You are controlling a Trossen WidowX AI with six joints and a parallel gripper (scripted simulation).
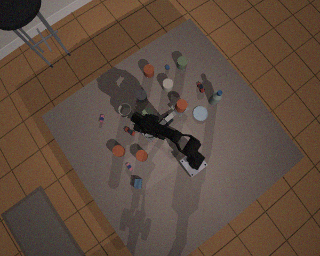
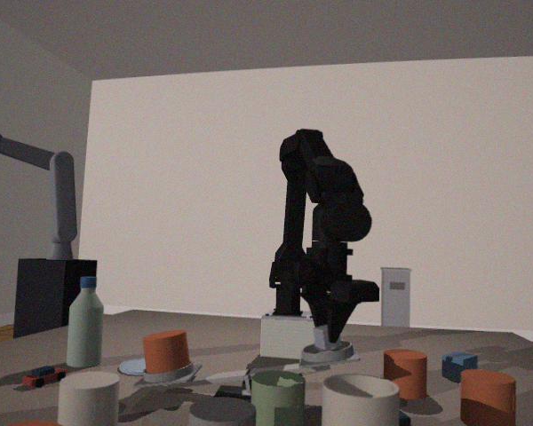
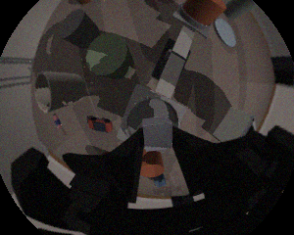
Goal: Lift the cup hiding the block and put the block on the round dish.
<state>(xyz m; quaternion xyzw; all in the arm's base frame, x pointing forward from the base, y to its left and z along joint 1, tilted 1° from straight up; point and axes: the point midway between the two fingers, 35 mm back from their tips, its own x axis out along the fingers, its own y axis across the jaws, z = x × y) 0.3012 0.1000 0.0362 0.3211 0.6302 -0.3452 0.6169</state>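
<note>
Now: gripper tip 34 cm to the left of the pale blue round dish, 9 cm past it and 9 cm above it. The rest, counted from my gripper tip: cream cup (27 cm to the right, 21 cm ahead, 6 cm below); grey block (1 cm above); grey cup (23 cm ahead, 9 cm to the right, 6 cm below).
</note>
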